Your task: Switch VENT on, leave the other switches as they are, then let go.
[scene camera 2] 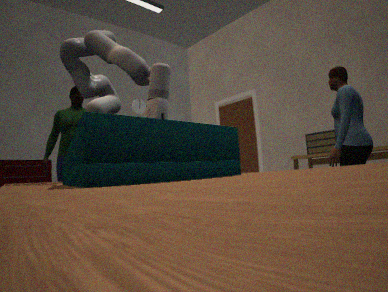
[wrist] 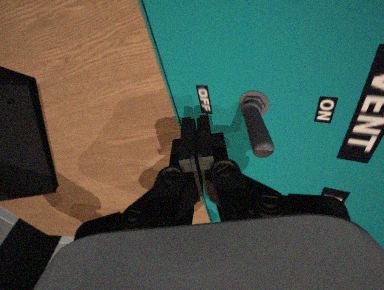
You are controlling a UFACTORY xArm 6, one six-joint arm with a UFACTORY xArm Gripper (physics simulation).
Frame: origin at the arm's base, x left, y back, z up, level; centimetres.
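Seen in the pictures: gripper, fingertip midpoint: (wrist: 199,134).
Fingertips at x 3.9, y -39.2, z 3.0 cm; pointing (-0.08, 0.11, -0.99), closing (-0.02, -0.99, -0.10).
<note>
A point is followed by its place in that frame.
The VENT switch lever (wrist: 258,131) @(y -42.9, x 4.4, z 3.9 cm) is a dark rod on a round metal base in the wrist view. Its free end points down the view and slightly to the ON side; I cannot tell for sure which position it is in. The OFF label (wrist: 204,99) @(y -39.4, x 3.9, z -1.3 cm) is left of it. The ON label (wrist: 326,109) @(y -47.4, x 4.0, z 1.8 cm) and VENT label (wrist: 364,110) @(y -49.3, x 4.2, z 2.5 cm) are to its right. My gripper (wrist: 199,134) @(y -39.2, x 3.9, z 3.1 cm) is shut and empty, just below the OFF label, on the OFF side of the lever, with a visible gap. In the scene view the fingers are hidden behind the teal box (scene camera 2: 160,142) @(y -62.4, x -7.7, z 1.3 cm).
The teal panel (wrist: 295,45) @(y -45.3, x 7.9, z 0.9 cm) ends at an edge left of the fingers, beside the wooden table (wrist: 95,60) @(y -26.9, x 6.6, z -8.6 cm) (scene camera 2: 200,230) @(y -104.9, x -33.0, z -8.6 cm). A black box (wrist: 22,140) @(y -10.6, x -1.2, z -5.6 cm) is at the far left. Part of another label (wrist: 335,194) @(y -50.0, x -4.7, z 2.7 cm) shows at the lower right. Two people (scene camera 2: 67,125) (scene camera 2: 350,120) stand in the background.
</note>
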